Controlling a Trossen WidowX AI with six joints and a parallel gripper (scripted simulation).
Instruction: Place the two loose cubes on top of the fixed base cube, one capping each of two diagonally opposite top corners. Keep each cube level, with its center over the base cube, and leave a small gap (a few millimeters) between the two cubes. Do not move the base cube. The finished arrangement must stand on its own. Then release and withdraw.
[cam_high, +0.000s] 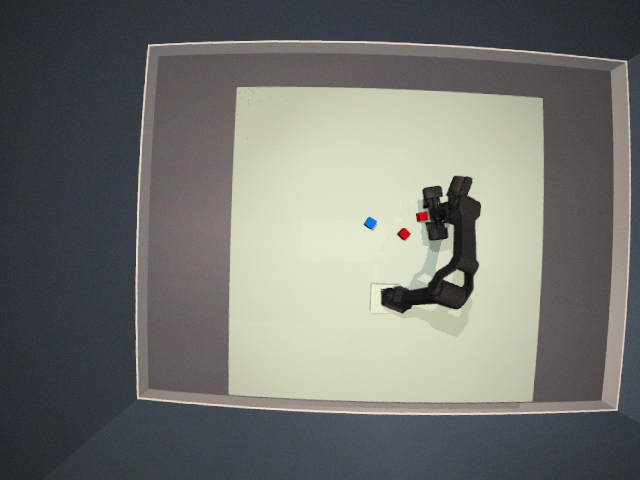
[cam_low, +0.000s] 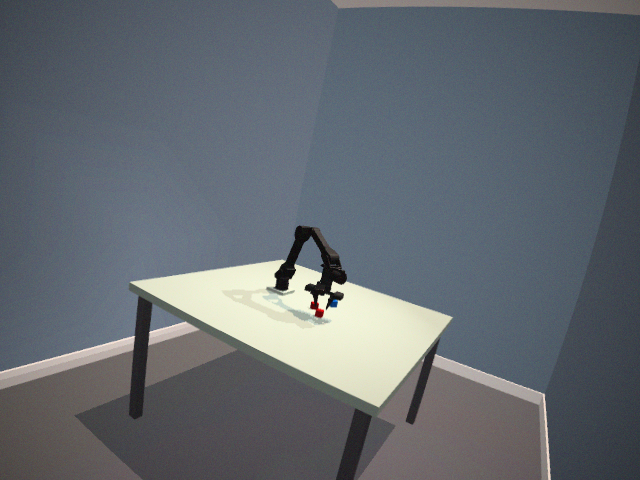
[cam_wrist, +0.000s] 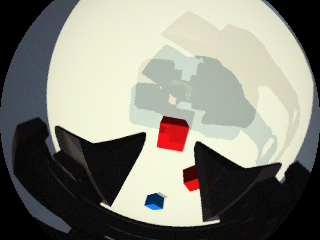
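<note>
Right now the blue cube is 210 mm to the left of my gripper tip, 30 mm below it and 20 mm behind it.
</note>
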